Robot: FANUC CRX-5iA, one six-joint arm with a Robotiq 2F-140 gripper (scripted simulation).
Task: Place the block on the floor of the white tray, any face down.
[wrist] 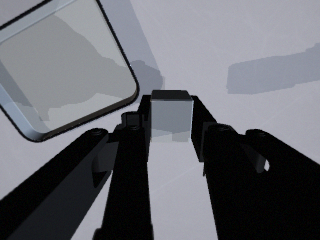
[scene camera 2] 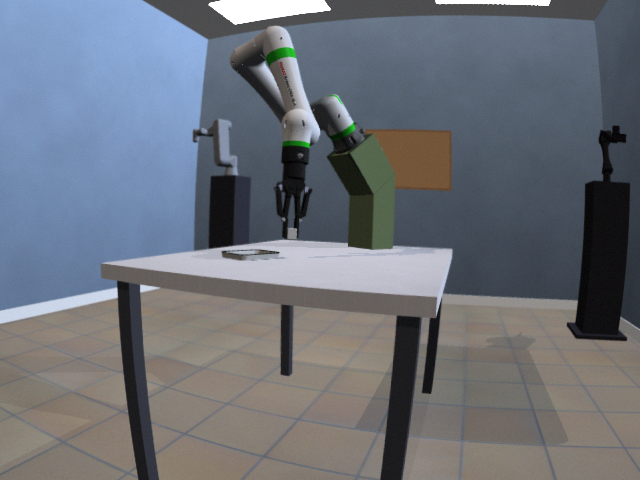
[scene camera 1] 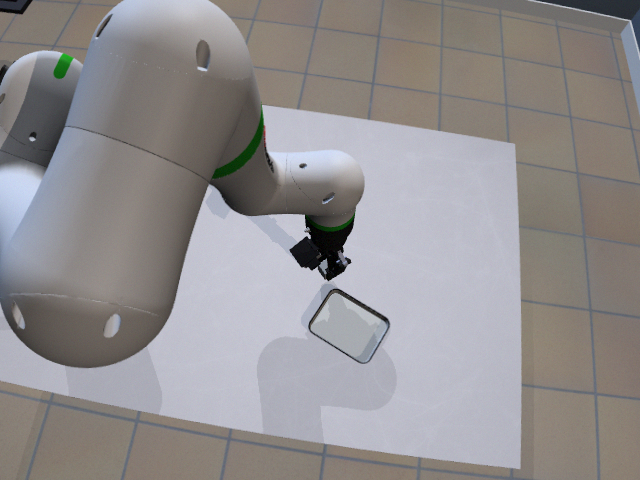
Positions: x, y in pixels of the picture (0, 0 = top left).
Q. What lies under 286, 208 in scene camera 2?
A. The gripper.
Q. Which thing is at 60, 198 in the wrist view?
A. The gripper.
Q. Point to a white tray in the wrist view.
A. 70, 70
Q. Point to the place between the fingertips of the gripper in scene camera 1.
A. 327, 270
